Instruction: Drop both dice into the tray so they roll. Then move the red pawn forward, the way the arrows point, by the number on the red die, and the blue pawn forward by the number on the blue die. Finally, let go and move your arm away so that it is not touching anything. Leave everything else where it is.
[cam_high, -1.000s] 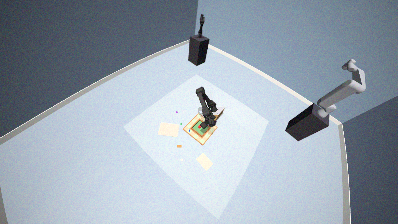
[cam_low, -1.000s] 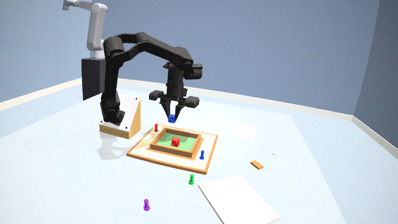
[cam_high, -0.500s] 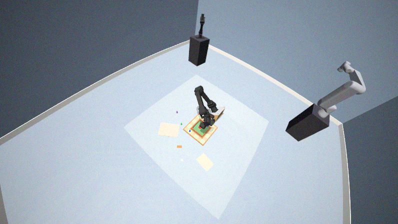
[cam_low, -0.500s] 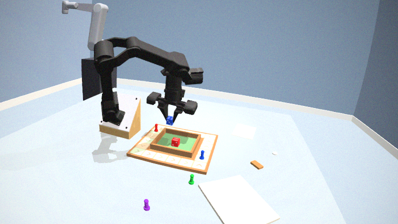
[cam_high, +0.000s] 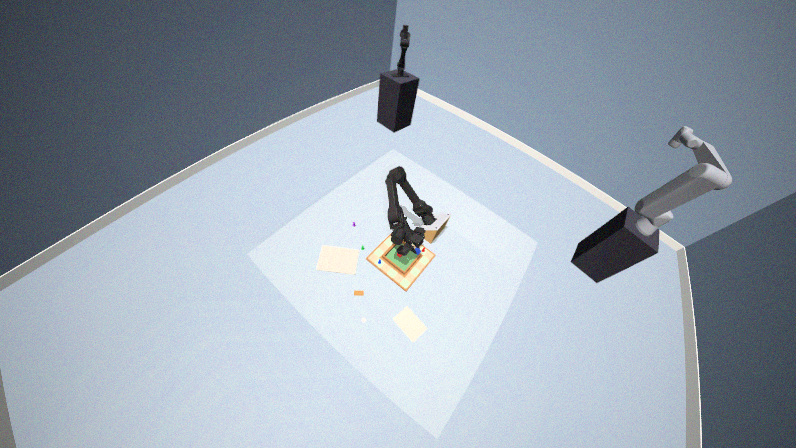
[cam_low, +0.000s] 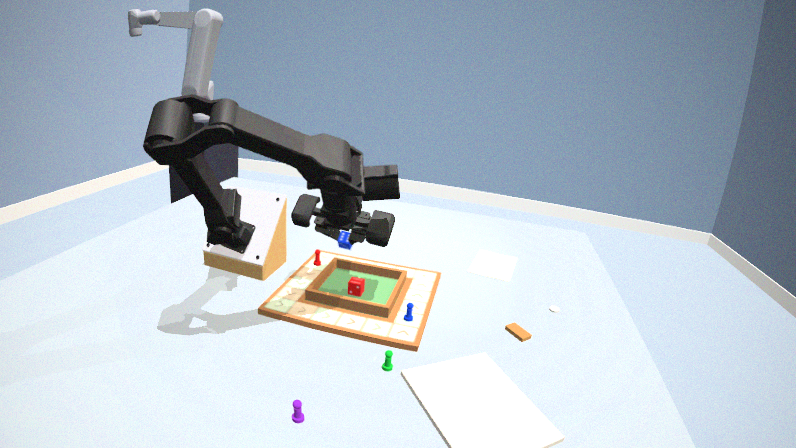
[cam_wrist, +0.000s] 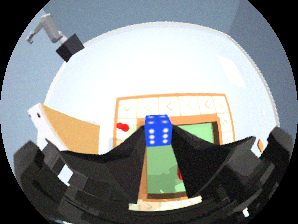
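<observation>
Now: the red pawn 70 mm behind my gripper tip and 50 mm below it. Round my gripper tip: green pawn 240 mm to the right, 180 mm ahead, 70 mm below; green tray floor 80 mm below, 50 mm to the right, 50 mm ahead; blue pawn 170 mm ahead, 110 mm to the right, 50 mm below.
</observation>
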